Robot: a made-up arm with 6 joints.
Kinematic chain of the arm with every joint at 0, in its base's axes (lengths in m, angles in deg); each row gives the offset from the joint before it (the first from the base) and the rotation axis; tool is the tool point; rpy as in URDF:
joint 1: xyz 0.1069 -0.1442 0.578 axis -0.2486 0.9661 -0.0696
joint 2: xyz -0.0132 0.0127 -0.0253 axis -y
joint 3: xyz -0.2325 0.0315 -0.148 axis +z
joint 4: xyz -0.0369 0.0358 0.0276 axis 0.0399 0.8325 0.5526
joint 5: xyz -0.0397 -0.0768 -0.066 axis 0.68 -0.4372 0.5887
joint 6: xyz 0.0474 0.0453 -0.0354 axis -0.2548 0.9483 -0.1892
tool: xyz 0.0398 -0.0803 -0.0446 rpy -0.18 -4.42 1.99
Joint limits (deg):
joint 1: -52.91..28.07
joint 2: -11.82..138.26
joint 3: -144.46..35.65
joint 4: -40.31..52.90
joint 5: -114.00..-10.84
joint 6: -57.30..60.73
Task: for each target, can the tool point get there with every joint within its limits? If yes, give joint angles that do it. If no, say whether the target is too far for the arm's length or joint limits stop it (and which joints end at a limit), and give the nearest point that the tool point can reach.
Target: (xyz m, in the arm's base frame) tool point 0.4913 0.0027 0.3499
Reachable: yes | joints -28.08 103.52 -84.58 18.17 -103.08 -34.94
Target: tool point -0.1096 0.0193 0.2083
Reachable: yes | joints -41.48 1.94 -94.15 36.54 -103.47 3.05
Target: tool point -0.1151 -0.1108 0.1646
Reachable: yes | joints 15.09 54.26 -68.02 43.86 -66.28 43.62
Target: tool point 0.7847 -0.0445 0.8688
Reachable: no: too far | nearest point 0.5443 -0.0626 0.7585 | short by 0.265 m
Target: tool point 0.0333 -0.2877 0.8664
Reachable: no: joint limits stop it (at a limit: joint 1, joint 2, joint 3) | nearest point 0.2309 -0.2133 0.7989 | short by 0.222 m
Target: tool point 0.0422 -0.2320 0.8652
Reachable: no: joint limits stop it (at a limit: joint 1, joint 2, joint 3) | nearest point 0.2262 -0.1950 0.8004 | short by 0.199 m
